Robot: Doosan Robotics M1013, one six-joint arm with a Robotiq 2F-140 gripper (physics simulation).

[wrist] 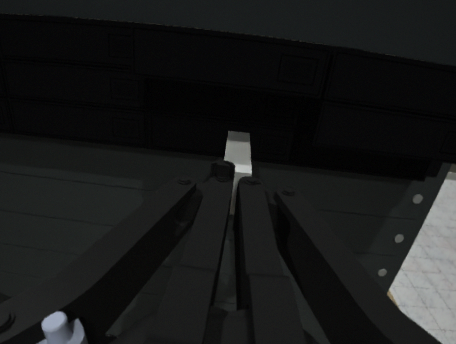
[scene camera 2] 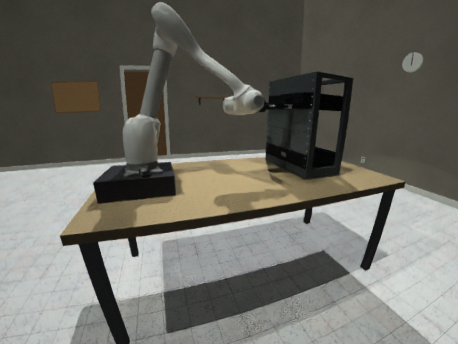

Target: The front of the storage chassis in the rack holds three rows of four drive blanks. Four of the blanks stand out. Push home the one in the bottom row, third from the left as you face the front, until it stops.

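Frame: origin at the arm's base, x ahead, y left, z up, level; millimetres.
Seen in the pictures: gripper, between the fingertips: [wrist: 236, 149] [scene camera 2: 291, 106]; arm's base, origin of its link: [scene camera 2: 143, 171].
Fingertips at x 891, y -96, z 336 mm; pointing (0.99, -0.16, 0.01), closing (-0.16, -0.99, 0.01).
Offsets run from my fingertips to a thing's top centre. "*": to the spot under its first point. Level surfaces: height alone.
The storage chassis @(* dx -52, dy -103, dz +45 mm) [scene camera 2: 298, 98] sits high in the rack, its front very dark. In the wrist view the bottom-row third blank @(dx +61, dy +3, dz +20 mm) [wrist: 190, 134] shows below a shadowed recess, its lower edge about in line with its left neighbour's @(dx +77, dy +112, dz +20 mm) [wrist: 65, 120]. The top-row third blank @(dx +26, dy +8, dz +77 mm) [wrist: 215, 57] stands out above it, and the middle-row fourth blank @(dx +10, dy -101, dz +49 mm) [wrist: 380, 127] stands out at the right. My gripper [scene camera 2: 286, 106] [wrist: 236, 149] is shut and empty. Its pale tip is at the face of the bottom-row third blank, right of its middle; whether they touch is hard to tell.
The rack @(* dx +0, dy -187, dz -113 mm) [scene camera 2: 313, 127] [wrist: 406, 220] stands at the right end of the table @(dz -429 mm) [scene camera 2: 200, 185]. A dark panel [wrist: 300, 20] lies above the blanks and grey panels [wrist: 75, 190] below them. The arm's black base block [scene camera 2: 135, 189] is at the left end.
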